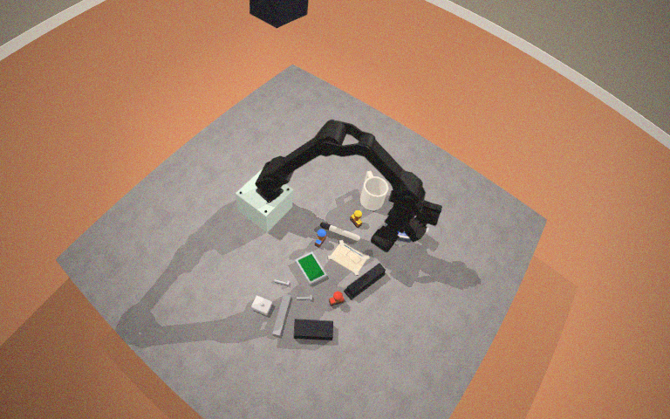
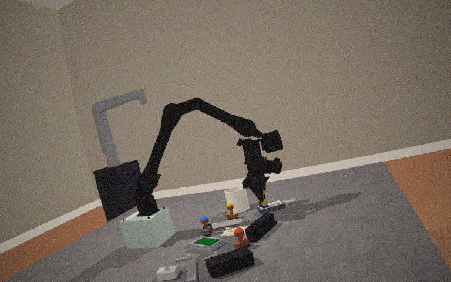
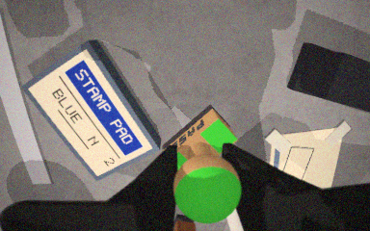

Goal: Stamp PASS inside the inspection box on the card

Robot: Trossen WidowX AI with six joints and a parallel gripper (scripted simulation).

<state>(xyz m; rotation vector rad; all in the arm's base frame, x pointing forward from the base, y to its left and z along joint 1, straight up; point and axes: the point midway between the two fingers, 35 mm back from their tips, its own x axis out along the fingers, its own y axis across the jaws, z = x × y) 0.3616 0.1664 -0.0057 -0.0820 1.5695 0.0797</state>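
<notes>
My gripper tip is now 230 mm to the left of the ink pad, 110 mm past it and 60 mm above it. Also, from my gripper tip: green-knobbed stamp (right at my gripper tip); then yellow-knobbed stamp (130 mm behind, 40 mm below); then stamp pad tin (70 mm to the left, 50 mm below).
</notes>
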